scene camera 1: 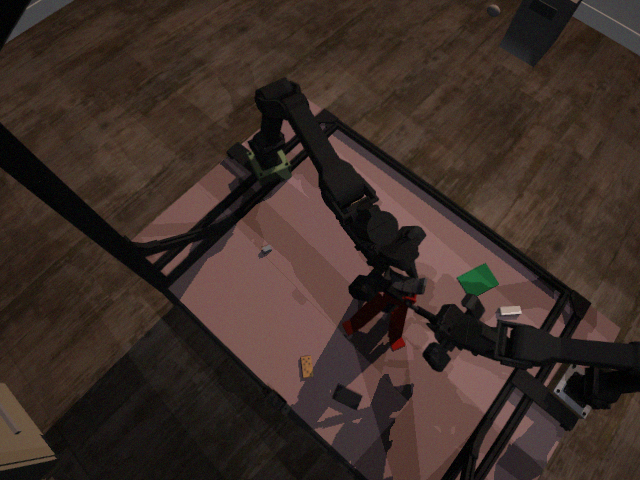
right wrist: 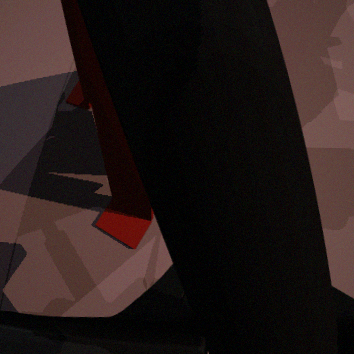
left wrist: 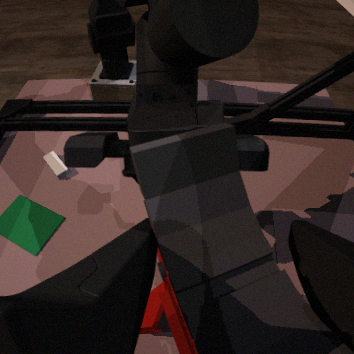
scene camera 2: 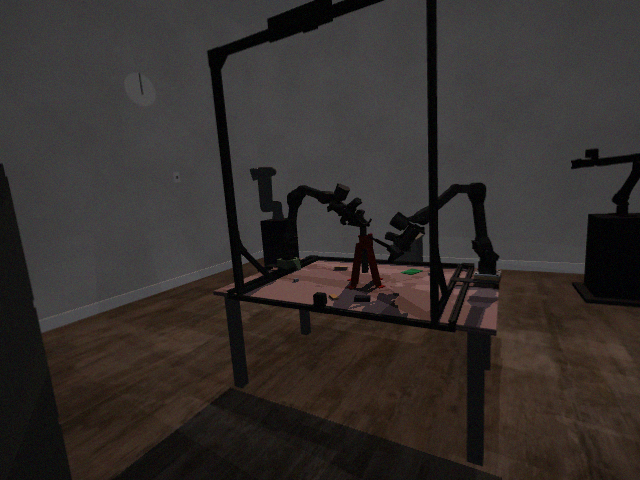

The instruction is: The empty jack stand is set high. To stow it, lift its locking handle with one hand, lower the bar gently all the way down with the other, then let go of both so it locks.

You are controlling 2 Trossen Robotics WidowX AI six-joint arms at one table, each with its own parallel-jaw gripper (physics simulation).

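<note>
The red jack stand (scene camera 1: 370, 310) (scene camera 2: 358, 259) (left wrist: 165, 298) (right wrist: 123, 226) stands upright near the middle of the pink table (scene camera 1: 247, 295). My left gripper (scene camera 1: 391, 285) (scene camera 2: 362, 224) (left wrist: 223, 230) is shut on the grey saddle of the bar (left wrist: 197, 197) (scene camera 1: 410, 285) at the top of the stand. The thin black locking handle (scene camera 1: 420, 311) (scene camera 2: 380, 242) (right wrist: 218, 175) sticks out from the stand toward the right. My right gripper (scene camera 1: 431, 318) (scene camera 2: 390, 245) is shut on its outer end. The bar's lower part is hidden by the left gripper.
A green square (scene camera 1: 477, 278) (left wrist: 28, 225) and a white block (scene camera 1: 510, 310) (left wrist: 55, 162) lie behind the right arm. An orange block (scene camera 1: 307, 367), a dark block (scene camera 1: 347, 396) and a small grey block (scene camera 1: 266, 250) lie on the table. Black frame rails (scene camera 1: 432, 190) edge it.
</note>
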